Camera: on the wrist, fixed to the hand. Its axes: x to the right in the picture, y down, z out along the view.
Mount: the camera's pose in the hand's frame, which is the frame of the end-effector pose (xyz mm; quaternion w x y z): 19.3 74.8 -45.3 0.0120 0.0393 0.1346 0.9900
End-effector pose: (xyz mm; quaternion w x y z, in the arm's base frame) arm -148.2 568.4 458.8 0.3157 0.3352 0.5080 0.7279
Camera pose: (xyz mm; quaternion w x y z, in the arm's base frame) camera -204.9 538.6 521.4 0.7984 -0.4214 0.2547 -0.3465
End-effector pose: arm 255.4 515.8 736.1 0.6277 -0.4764 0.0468 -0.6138
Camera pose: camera 285.2 460.1 672.7 0.6277 0.1479 0.5326 0.5481
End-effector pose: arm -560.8 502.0 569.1 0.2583 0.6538 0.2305 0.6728
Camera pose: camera -609.7 458.9 630.5 0.7197 -0.1556 0.5833 -0.3428
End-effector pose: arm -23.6 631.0 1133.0 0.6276 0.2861 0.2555 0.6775
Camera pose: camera -109.3 644.7 1155.1 0.7089 -0.1899 0.1691 -0.6579
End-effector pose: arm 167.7 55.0 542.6 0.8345 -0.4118 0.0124 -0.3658
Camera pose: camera 212.1 41.7 466.0 0.3867 0.0894 0.5058 0.7659
